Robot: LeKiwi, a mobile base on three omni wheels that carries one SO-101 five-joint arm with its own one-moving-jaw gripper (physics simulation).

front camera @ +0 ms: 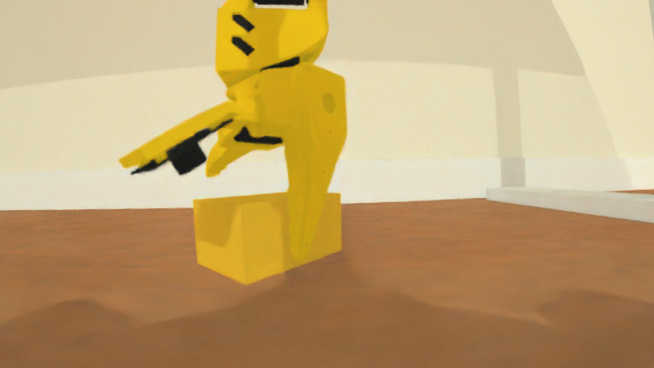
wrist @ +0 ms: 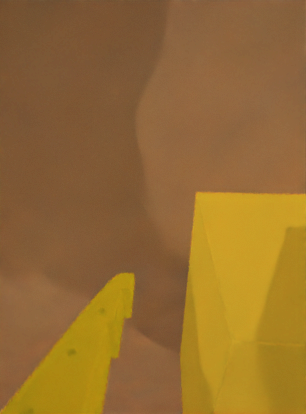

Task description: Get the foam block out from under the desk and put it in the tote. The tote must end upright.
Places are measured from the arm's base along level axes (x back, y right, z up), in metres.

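Where they show: hand, its tool point: (front camera: pixel 296 250) (wrist: pixel 133 289).
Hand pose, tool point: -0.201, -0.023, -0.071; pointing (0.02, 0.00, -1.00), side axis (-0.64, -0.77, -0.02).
Observation:
After its pixels a point has its place, as x, y, z.
The yellow foam block (front camera: pixel 265 237) {-0.206, -0.042, -0.065} (wrist: pixel 245 270) {-0.197, -0.055, -0.058} lies on the brown floor, near the middle of the front view and at the right of the wrist view, which cuts it off. My gripper (front camera: pixel 256 215) {-0.201, -0.023, -0.072} is open and empty. In the front view one jaw points down in front of the block's right part, and the other jaw stands higher, above its left part. In the wrist view the notched jaw (wrist: pixel 97 350) is at the lower left, with floor between it and the block; the other jaw is out of the picture. The tote and the desk top do not show.
A pale low bar (front camera: pixel 565 202) {-0.401, 0.335, -0.077} lies on the floor (front camera: pixel 450 250) {-0.249, 0.086, -0.089} at the right of the front view. Behind the block is a cream wall (front camera: pixel 415 110) {-0.645, 0.185, 0.106} with a white skirting board (front camera: pixel 410 180) {-0.630, 0.164, -0.046}. Shadows fall across the floor and the wall.

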